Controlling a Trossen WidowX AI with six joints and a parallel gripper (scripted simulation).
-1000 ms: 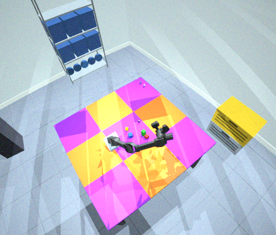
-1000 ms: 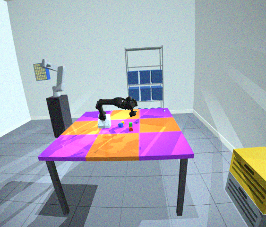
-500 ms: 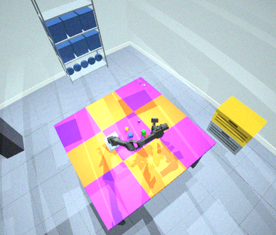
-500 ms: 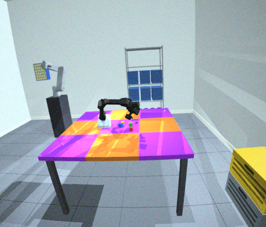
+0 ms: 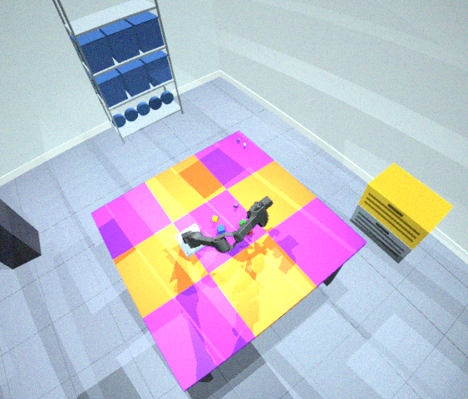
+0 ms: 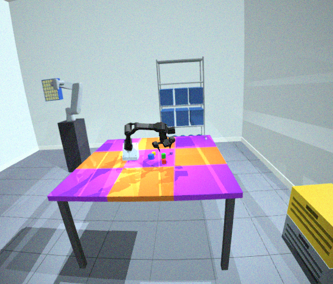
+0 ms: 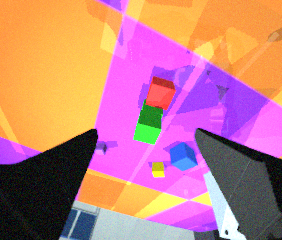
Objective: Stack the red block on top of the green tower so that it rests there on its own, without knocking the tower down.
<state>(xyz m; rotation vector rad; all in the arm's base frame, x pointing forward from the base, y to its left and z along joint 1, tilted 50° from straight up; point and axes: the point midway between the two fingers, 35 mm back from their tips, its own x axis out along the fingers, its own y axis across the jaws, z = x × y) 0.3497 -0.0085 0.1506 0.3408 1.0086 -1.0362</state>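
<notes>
My gripper tip is 20 mm past the red block and 100 mm above it. The rest, counted from my gripper tip: small purple block 20 mm ahead, 210 mm to the left, 110 mm below; small yellow block 150 mm behind, 190 mm to the left, 100 mm below; blue block 150 mm behind, 100 mm to the left, 100 mm below.
</notes>
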